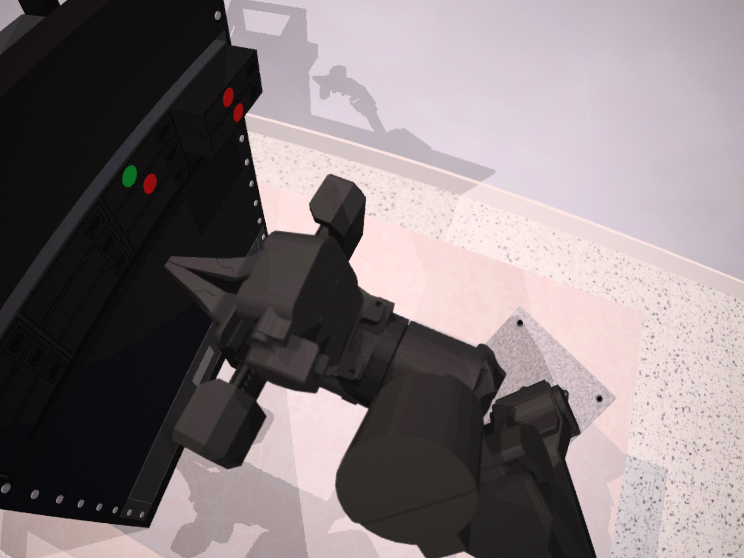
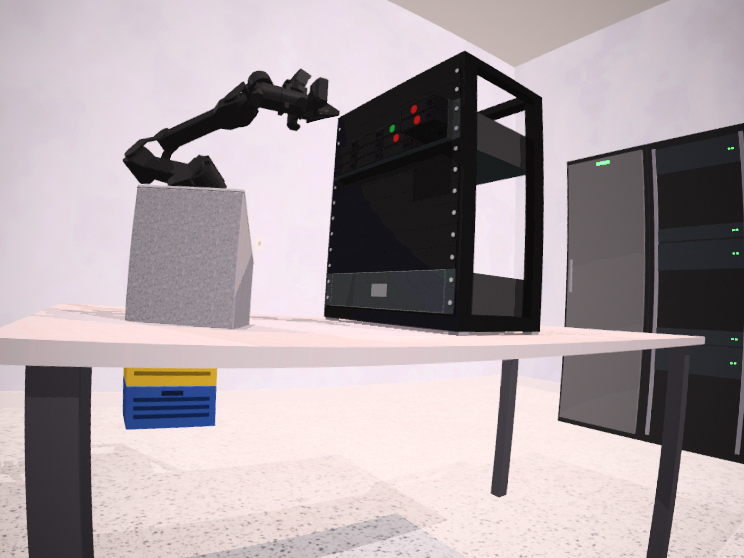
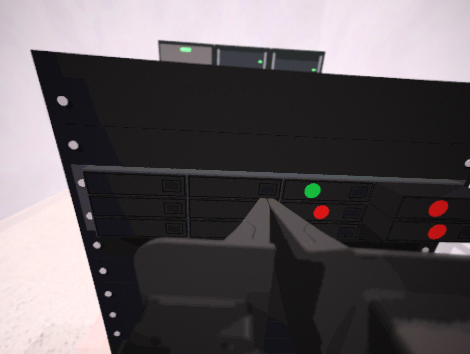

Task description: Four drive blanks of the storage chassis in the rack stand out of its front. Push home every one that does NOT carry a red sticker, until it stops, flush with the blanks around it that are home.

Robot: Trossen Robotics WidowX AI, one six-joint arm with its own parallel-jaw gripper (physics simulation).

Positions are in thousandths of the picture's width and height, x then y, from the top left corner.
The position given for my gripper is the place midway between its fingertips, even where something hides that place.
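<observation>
Black rack (image 1: 147, 626), (image 2: 540, 442), (image 3: 320, 422). My gripper (image 1: 226, 474), (image 2: 456, 203).
</observation>
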